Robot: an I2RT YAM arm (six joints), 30 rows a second.
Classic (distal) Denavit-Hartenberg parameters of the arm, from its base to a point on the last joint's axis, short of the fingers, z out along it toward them. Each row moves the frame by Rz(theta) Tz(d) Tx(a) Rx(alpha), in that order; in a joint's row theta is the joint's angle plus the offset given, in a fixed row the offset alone. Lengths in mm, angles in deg.
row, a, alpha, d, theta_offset
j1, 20, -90, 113.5, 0
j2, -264, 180, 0, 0
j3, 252.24, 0, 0, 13.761
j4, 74, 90, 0, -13.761
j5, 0, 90, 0, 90
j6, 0, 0, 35.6, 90
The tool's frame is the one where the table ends.
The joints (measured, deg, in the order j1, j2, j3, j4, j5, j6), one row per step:
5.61, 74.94, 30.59, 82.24, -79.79, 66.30
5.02, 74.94, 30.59, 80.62, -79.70, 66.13
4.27, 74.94, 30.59, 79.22, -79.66, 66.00
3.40, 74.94, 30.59, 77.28, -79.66, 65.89
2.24, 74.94, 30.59, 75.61, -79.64, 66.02
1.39, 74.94, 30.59, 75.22, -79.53, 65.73
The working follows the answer.
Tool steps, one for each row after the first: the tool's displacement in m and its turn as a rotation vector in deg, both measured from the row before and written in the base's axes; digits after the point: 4 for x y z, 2 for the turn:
0.0020, -0.0022, -0.0018, -0.10, 1.45, -0.68
0.0019, -0.0029, -0.0016, -0.10, 1.27, -0.80
0.0023, -0.0034, -0.0023, -0.14, 1.83, -0.88
0.0022, -0.0047, -0.0020, -0.06, 1.80, -1.16
0.0010, -0.0035, -0.0004, 0.01, 0.11, -0.97

Tool pose at each row, in the base's axes (x y z in m, rotation vector in deg; rounded; the steps above come from the unrounded poses):
0.2274, 0.0575, 0.2894, -47.56, 84.64, 92.03
0.2294, 0.0553, 0.2876, -46.03, 85.88, 92.38
0.2312, 0.0524, 0.2860, -44.51, 87.00, 92.52
0.2335, 0.0490, 0.2838, -42.53, 88.55, 92.89
0.2357, 0.0443, 0.2818, -40.25, 90.02, 93.08
0.2367, 0.0408, 0.2814, -39.31, 90.20, 92.44

